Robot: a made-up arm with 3 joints. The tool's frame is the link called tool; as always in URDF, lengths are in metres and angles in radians. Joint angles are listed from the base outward.
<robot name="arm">
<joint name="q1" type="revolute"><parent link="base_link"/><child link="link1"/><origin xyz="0 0 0.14" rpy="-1.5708 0 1.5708"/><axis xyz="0 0 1"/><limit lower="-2.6" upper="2.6"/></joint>
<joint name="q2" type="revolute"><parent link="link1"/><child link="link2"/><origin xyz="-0.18 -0.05 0.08" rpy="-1.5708 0 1.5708"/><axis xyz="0 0 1"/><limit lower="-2.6" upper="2.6"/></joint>
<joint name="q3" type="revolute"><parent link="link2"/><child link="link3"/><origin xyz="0.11 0.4 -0.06" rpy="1.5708 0 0"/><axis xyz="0 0 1"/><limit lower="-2.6" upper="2.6"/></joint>
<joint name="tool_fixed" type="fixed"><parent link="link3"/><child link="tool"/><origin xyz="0.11 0.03 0.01" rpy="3.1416 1.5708 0"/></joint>
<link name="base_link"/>
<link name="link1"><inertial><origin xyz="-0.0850 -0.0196 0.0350"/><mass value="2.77"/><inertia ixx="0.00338" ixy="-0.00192" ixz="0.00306" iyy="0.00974" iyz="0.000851" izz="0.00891"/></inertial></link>
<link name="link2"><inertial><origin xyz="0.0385 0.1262 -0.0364"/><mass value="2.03"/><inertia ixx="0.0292" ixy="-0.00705" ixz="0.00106" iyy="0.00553" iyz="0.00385" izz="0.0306"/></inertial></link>
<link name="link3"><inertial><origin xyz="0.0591 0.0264 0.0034"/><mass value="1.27"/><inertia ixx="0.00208" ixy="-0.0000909" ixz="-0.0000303" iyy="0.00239" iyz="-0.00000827" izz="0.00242"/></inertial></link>
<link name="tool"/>
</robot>
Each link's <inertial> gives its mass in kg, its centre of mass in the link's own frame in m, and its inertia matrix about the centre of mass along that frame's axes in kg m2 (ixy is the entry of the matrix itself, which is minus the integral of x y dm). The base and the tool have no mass. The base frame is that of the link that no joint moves.
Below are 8 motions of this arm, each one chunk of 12 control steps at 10 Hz.
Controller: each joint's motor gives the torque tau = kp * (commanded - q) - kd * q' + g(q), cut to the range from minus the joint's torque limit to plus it. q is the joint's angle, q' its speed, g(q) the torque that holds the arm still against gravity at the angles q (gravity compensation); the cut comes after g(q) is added. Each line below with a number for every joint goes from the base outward.
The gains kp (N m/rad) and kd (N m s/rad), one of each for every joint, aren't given. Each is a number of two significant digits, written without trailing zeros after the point. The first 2 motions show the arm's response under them.
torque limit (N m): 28 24 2.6
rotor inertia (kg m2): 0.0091 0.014 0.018
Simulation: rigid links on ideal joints. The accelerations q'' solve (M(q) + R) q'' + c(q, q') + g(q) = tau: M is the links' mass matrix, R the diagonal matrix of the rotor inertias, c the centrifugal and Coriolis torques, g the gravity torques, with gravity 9.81 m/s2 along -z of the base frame. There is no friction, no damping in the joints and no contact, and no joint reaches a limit. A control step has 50 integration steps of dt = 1/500 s. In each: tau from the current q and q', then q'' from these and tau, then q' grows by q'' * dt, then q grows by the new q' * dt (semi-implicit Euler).
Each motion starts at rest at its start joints. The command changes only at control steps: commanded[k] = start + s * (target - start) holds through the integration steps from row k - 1 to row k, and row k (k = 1, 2, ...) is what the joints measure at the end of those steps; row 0 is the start. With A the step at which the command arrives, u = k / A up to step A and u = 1 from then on. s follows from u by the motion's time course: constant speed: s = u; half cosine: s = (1 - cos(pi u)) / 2; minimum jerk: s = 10 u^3 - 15 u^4 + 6 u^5; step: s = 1 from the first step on.
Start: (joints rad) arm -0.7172 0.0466 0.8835
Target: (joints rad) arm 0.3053 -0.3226 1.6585
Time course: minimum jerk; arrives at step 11
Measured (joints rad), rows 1 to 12:
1: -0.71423 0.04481 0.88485
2: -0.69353 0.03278 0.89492
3: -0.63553 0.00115 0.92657
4: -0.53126 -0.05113 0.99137
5: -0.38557 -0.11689 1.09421
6: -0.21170 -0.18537 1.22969
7: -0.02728 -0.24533 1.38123
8: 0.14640 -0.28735 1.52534
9: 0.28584 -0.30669 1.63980
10: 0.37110 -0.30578 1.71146
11: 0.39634 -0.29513 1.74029
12: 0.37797 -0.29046 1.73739
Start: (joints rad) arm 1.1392 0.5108 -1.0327
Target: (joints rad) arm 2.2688 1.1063 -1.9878
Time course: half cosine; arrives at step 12
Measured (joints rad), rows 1 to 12:
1: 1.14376 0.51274 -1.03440
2: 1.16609 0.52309 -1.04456
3: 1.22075 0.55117 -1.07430
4: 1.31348 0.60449 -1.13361
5: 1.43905 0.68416 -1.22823
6: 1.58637 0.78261 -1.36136
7: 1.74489 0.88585 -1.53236
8: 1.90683 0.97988 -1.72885
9: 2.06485 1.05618 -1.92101
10: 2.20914 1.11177 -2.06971
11: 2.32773 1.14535 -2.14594
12: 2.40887 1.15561 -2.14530
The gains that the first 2 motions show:
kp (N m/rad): 8.8 22 1.5
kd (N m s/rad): 0.63 1.5 0.09
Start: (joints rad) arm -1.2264 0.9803 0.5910
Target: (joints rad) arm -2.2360 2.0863 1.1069
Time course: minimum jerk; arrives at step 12
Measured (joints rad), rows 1 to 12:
1: -1.22783 0.98243 0.58952
2: -1.23874 0.99846 0.58045
3: -1.27249 1.04808 0.56230
4: -1.33681 1.14565 0.54988
5: -1.42791 1.29169 0.56962
6: -1.53729 1.47364 0.64324
7: -1.66112 1.66996 0.77378
8: -1.80246 1.85464 0.94225
9: -1.96600 2.00272 1.11307
10: -2.14764 2.09761 1.24350
11: -2.32651 2.13746 1.29950
12: -2.47140 2.13557 1.27546

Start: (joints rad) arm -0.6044 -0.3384 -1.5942
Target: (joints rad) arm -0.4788 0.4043 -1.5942
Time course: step
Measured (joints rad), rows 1 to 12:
1: -0.66309 -0.09388 -1.34738
2: -0.67441 0.30071 -1.14668
3: -0.51756 0.55572 -1.23069
4: -0.35722 0.62787 -1.55193
5: -0.26232 0.56365 -1.93225
6: -0.28834 0.47657 -2.07088
7: -0.41773 0.42566 -1.91344
8: -0.53533 0.39358 -1.63485
9: -0.57132 0.36333 -1.40621
10: -0.54696 0.34706 -1.31298
11: -0.50965 0.35707 -1.35679
12: -0.48188 0.38492 -1.48534

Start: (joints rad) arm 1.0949 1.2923 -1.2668
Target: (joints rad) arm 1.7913 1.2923 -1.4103
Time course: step
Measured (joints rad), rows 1 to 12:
1: 1.17761 1.28536 -1.24964
2: 1.38376 1.28251 -1.22883
3: 1.64067 1.30113 -1.25201
4: 1.87947 1.33126 -1.34658
5: 2.05734 1.34936 -1.49131
6: 2.15429 1.34585 -1.61715
7: 2.16420 1.33005 -1.65543
8: 2.09569 1.31474 -1.59509
9: 1.97301 1.30566 -1.48302
10: 1.82939 1.30163 -1.37751
11: 1.69835 1.29814 -1.31188
12: 1.60654 1.29151 -1.28941

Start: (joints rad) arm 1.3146 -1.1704 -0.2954
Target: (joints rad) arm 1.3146 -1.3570 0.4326
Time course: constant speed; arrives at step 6
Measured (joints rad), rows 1 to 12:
1: 1.31150 -1.17967 -0.26009
2: 1.30374 -1.20701 -0.15637
3: 1.29536 -1.24875 -0.00004
4: 1.29224 -1.29377 0.16831
5: 1.29728 -1.33191 0.31594
6: 1.30833 -1.36099 0.43732
7: 1.32349 -1.37385 0.50475
8: 1.33874 -1.36866 0.50402
9: 1.34788 -1.35757 0.46957
10: 1.34733 -1.35116 0.43843
11: 1.33790 -1.35176 0.42535
12: 1.32371 -1.35582 0.42540

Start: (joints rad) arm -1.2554 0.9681 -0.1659
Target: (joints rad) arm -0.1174 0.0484 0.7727
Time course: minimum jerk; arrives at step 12
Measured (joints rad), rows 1 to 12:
1: -1.25375 0.96633 -0.16319
2: -1.24087 0.95285 -0.14316
3: -1.19758 0.90983 -0.08332
4: -1.10140 0.82268 0.02468
5: -0.93698 0.69245 0.15714
6: -0.71591 0.54103 0.27189
7: -0.49194 0.39767 0.36086
8: -0.32147 0.27394 0.46528
9: -0.21560 0.16709 0.60657
10: -0.15903 0.08323 0.74699
11: -0.13607 0.03594 0.82934
12: -0.13247 0.02645 0.83365

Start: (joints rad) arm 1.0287 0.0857 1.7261
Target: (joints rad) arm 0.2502 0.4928 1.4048
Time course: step
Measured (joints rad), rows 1 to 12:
1: 0.63949 0.35004 1.63593
2: 0.30003 0.59821 1.55035
3: 0.17745 0.63567 1.52082
4: 0.17254 0.54665 1.49224
5: 0.20376 0.45878 1.40568
6: 0.20920 0.43561 1.29514
7: 0.20155 0.45269 1.23632
8: 0.20841 0.47331 1.26322
9: 0.22966 0.48769 1.34745
10: 0.25408 0.49849 1.43566
11: 0.27370 0.50653 1.48885
12: 0.28421 0.51023 1.49647

